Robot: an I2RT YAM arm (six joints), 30 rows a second.
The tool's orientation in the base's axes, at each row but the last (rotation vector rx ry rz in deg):
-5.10, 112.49, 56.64
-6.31, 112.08, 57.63
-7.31, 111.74, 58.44
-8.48, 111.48, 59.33
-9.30, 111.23, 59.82
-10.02, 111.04, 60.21
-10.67, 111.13, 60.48
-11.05, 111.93, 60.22
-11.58, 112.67, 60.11
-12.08, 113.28, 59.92
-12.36, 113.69, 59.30
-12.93, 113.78, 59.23
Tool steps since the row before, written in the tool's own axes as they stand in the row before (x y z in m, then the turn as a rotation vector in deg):
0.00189, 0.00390, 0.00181, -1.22, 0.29, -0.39
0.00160, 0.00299, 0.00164, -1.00, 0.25, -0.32
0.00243, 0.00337, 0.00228, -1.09, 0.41, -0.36
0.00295, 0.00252, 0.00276, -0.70, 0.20, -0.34
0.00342, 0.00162, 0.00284, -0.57, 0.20, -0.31
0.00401, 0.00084, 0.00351, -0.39, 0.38, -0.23
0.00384, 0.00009, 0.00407, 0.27, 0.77, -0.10
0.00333, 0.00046, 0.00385, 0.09, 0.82, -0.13
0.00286, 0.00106, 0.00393, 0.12, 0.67, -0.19
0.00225, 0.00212, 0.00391, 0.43, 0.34, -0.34
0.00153, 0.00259, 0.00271, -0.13, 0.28, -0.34
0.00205, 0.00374, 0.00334, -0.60, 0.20, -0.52
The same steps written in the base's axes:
-0.00149, 0.00443, 0.00045, 0.32, -0.44, 1.20
-0.00114, 0.00359, 0.00018, 0.26, -0.35, 0.99
-0.00143, 0.00450, -0.00037, 0.21, -0.30, 1.16
-0.00111, 0.00442, -0.00139, 0.09, -0.31, 0.73
-0.00095, 0.00402, -0.00230, 0.04, -0.25, 0.63
-0.00051, 0.00417, -0.00338, -0.11, -0.03, 0.58
0.00027, 0.00406, -0.00385, -0.61, 0.48, 0.28
0.00020, 0.00396, -0.00323, -0.54, 0.44, 0.45
0.00019, 0.00425, -0.00257, -0.52, 0.31, 0.36
-0.00002, 0.00475, -0.00152, -0.64, 0.06, -0.03
-0.00055, 0.00399, -0.00041, -0.27, -0.10, 0.36
-0.00109, 0.00530, -0.00033, -0.05, -0.38, 0.72

